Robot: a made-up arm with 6 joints.
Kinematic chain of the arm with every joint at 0, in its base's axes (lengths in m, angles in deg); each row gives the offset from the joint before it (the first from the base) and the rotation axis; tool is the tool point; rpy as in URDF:
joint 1: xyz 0 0 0.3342 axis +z
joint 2: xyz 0 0 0 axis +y
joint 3: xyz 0.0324 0 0.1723 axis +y
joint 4: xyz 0.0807 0 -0.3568 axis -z
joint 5: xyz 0 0 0 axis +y
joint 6: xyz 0.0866 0 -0.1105 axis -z
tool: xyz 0 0 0 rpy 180 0 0
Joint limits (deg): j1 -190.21..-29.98 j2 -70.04..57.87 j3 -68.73..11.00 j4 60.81..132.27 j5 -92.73..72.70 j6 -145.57..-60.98
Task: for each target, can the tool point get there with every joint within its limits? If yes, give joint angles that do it. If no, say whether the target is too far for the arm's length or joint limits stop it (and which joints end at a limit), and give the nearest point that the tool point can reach.
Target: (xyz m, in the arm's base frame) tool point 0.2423 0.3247 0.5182
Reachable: no: joint limits stop it (at a limit: joint 2, joint 3, joint 4) | nearest point 0.1358 0.1820 0.2689 | short by 0.306 m
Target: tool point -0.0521 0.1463 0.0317
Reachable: yes | joints -65.68 41.65 3.90 116.12 43.91 -118.58
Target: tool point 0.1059 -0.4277 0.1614
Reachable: yes | joints -79.37 12.29 -52.08 70.08 49.07 -82.91
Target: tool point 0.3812 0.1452 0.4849
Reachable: no: joint limits stop it (at a limit: joint 1, joint 2, joint 5) | nearest point 0.3191 -0.0921 0.4946 | short by 0.245 m
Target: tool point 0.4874 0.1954 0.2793
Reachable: no: joint limits stop it (at a limit: joint 2, joint 3, joint 4) | nearest point 0.2537 0.1017 0.2055 | short by 0.262 m
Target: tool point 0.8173 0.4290 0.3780
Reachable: no: too far | nearest point 0.2426 0.1274 0.2032 | short by 0.672 m
